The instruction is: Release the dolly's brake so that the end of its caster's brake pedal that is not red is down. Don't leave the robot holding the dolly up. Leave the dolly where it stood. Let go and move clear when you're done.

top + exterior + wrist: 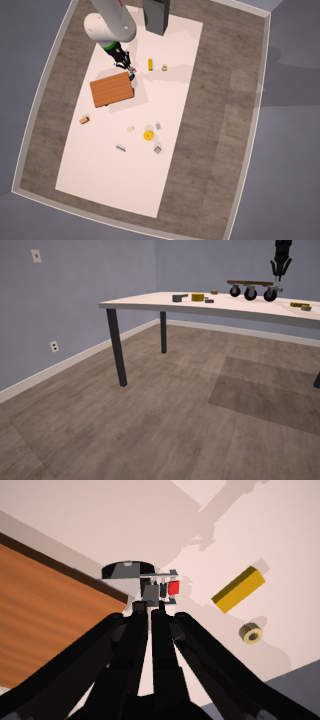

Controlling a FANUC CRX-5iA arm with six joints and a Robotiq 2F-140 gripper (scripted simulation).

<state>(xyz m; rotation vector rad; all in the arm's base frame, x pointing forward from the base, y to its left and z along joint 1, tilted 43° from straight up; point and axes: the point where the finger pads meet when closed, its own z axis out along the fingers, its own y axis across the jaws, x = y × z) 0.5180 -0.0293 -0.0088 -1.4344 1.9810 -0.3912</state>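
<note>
The brake pedal lies 10 mm behind my hand, 10 mm to the left of it and 50 mm below it. The rest, counted from my hand: yellow bar 140 mm behind, 110 mm to the left, 120 mm below; then grey bar 610 mm ahead, 110 mm to the left, 120 mm below; then tan block 490 mm ahead, 260 mm to the right, 110 mm below.
</note>
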